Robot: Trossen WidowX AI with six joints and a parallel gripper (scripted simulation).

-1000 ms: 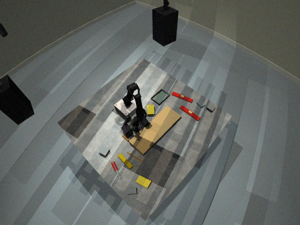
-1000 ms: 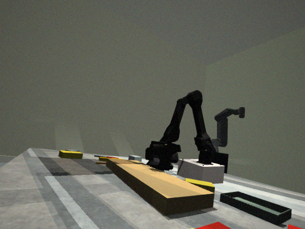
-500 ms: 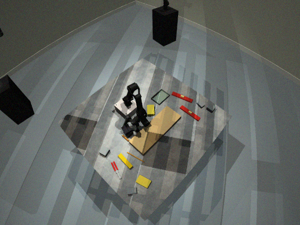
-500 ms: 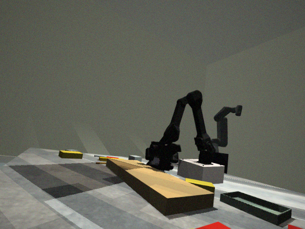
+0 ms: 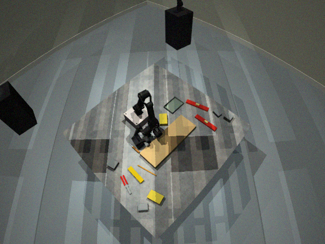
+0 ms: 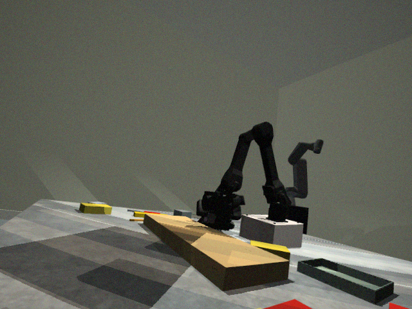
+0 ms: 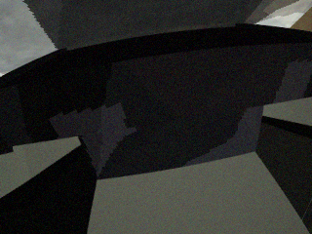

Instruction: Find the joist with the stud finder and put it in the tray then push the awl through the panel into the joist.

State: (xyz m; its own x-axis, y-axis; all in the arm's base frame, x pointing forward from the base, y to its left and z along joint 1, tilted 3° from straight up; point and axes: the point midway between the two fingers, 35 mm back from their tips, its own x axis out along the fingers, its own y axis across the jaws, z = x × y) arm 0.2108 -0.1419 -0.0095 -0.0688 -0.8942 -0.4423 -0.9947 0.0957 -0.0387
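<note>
Right now the stud finder is 2 cm behind my gripper tip and 1 cm below it. The rest, counted from my gripper tip: pencil: 25 cm ahead, 7 cm to the right, 6 cm below; awl: 5 cm to the right, 5 cm below, 1 cm ahead; yellow bar: 23 cm ahead, 17 cm to the right, 5 cm below.
</note>
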